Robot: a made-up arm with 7 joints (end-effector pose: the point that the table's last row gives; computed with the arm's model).
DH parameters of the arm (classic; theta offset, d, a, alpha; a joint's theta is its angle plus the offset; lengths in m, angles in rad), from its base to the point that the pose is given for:
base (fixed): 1.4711 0 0.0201 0
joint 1: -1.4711 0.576 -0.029 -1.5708
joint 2: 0 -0.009 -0.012 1.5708
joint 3: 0 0.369 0.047 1.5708
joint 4: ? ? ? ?
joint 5: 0 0.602 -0.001 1.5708
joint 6: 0 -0.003 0.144 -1.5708
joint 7: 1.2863 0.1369 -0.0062 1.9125
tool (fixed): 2.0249 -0.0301 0 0
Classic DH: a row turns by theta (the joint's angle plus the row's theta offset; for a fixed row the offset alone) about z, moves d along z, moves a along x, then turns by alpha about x.
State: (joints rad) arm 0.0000 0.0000 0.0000 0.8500 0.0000 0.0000 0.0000
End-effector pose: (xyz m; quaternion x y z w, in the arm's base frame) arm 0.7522 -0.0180 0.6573 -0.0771 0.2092 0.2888 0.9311
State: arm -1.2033 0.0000 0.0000 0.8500 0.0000 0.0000 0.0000
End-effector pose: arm 0.2361 -0.6938 0.6573 0.0549 0.2161 -0.2889 0.9310
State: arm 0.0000 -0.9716 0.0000 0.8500 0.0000 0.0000 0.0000
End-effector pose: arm 0.3453 -0.0180 1.2653 -0.2030 -0.2497 0.2194 0.9210
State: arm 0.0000 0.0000 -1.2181 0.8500 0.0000 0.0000 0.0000
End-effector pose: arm 0.2071 -0.7415 0.6573 0.0565 0.2157 -0.2958 0.9289
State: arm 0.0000 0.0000 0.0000 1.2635 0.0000 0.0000 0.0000
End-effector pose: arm 0.8051 -0.0180 0.9806 -0.1348 0.0137 0.2668 0.9542
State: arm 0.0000 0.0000 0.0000 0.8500 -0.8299 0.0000 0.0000
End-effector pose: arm 0.7302 0.0678 0.6322 -0.4082 0.2584 0.4487 0.7518
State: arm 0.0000 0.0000 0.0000 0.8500 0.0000 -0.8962 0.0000
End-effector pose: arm 0.6905 -0.0180 0.8068 -0.1946 -0.2148 0.2269 0.9298
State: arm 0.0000 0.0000 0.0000 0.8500 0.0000 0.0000 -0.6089
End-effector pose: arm 0.7564 -0.0342 0.6621 -0.3246 0.2494 0.4126 0.8137
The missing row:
joint 4: 0 0.024 0.161 1.5708
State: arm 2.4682 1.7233 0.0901 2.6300 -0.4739 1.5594 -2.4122
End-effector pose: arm -0.6976 0.6840 0.0342 0.3974 0.1268 -0.0598 0.9069
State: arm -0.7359 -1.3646 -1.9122 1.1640 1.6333 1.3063 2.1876
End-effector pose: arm -0.7808 -0.3993 0.4020 -0.6475 0.3464 -0.5677 0.3721
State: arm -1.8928 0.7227 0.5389 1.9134 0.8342 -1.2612 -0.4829
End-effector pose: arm -0.1868 -0.8130 0.8649 -0.2683 -0.2238 -0.8093 0.4721
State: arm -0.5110 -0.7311 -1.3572 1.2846 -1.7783 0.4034 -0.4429
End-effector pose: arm -0.4817 -0.6602 0.9362 -0.2453 0.7237 -0.2775 0.5823
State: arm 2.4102 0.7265 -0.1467 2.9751 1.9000 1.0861 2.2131
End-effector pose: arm -0.5682 0.5107 1.4908 -0.0032 -0.9941 -0.0593 0.0910
